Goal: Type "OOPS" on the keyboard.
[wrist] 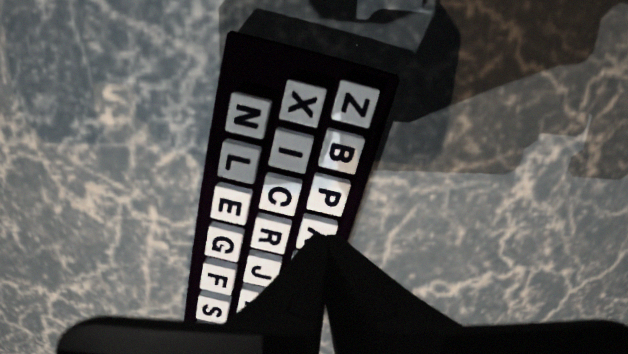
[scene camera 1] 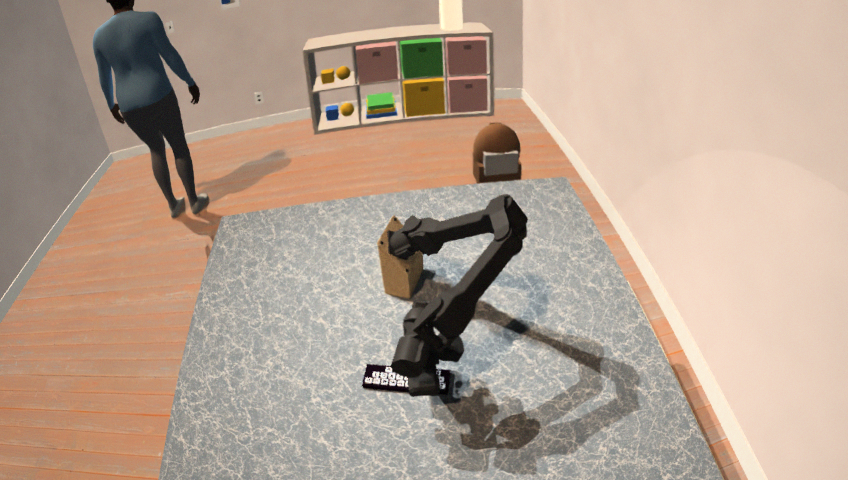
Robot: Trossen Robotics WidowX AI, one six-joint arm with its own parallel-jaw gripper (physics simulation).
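Where they show: gripper, fingertip midpoint: (wrist: 324, 247) (scene camera 1: 422, 377); arm's base, origin of the base link: (scene camera 1: 397, 245).
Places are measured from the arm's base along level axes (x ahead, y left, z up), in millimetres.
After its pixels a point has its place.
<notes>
A black keyboard (scene camera 1: 404, 389) {x 364, y -2, z -125 mm} (wrist: 260, 60) {x 328, y 96, z -123 mm} with white letter keys lies flat on the patterned surface. In the wrist view the P key (wrist: 328, 195) {x 358, y 47, z -118 mm} and the S key (wrist: 212, 309) {x 310, y -16, z -118 mm} show whole. My gripper (wrist: 324, 247) {x 356, y 41, z -89 mm} is shut and empty. Its tips stand over the row with Z, B and P, overlapping the partly hidden key just below P. Whether the tips touch a key cannot be told. In the scene view the gripper's body covers the right part of the keyboard. The O key cannot be made out; the fingers hide the lower right of the keyboard.
The keyboard lies on a grey-blue marbled surface (scene camera 1: 267, 333) {x 169, y -370, z -136 mm}. A brown wooden block (scene camera 1: 397, 279) {x 49, y -6, z -72 mm} stands by the arm's base. A person (scene camera 1: 136, 65) stands at the back left. A brown rounded object (scene camera 1: 496, 139) and a cubby shelf (scene camera 1: 398, 36) with bins stand behind.
</notes>
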